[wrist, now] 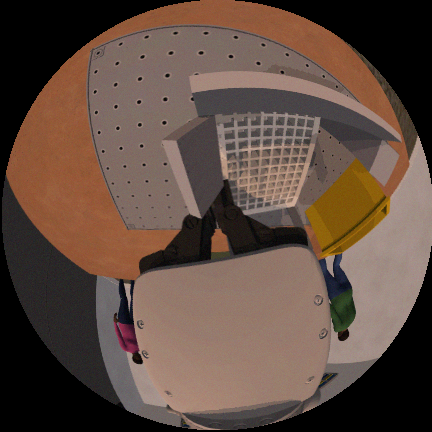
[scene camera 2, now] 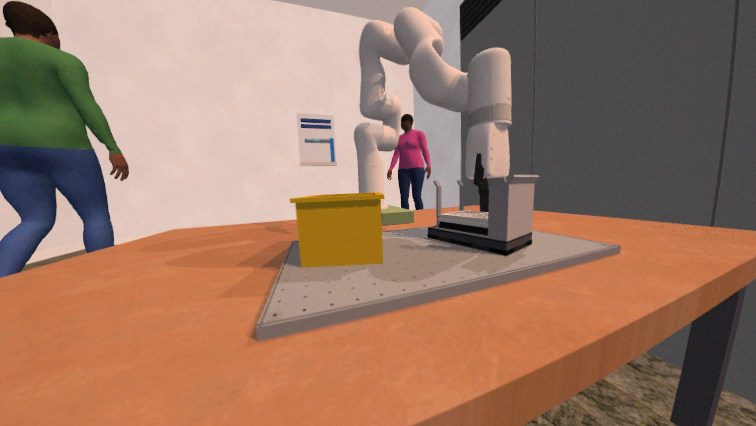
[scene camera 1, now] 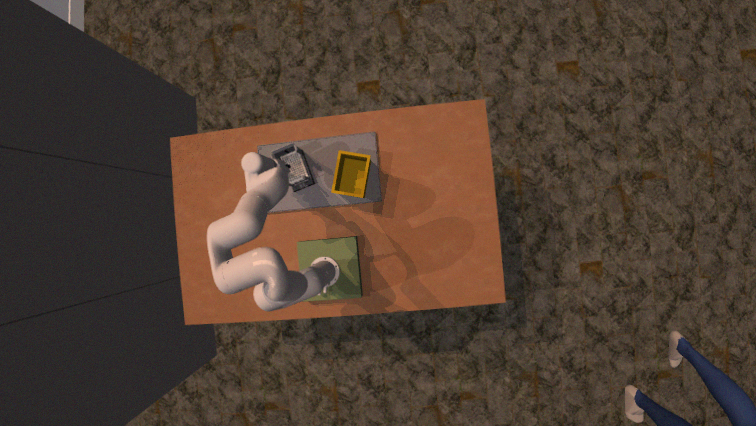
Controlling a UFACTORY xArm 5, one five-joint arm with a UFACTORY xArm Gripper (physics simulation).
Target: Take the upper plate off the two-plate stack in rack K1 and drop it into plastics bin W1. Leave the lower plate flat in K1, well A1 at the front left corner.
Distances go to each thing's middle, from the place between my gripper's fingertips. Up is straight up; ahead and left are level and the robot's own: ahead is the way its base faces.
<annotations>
I see the white gridded plate [wrist: 265,155] 40 mm to the right of my hand and 30 mm ahead of it.
</annotations>
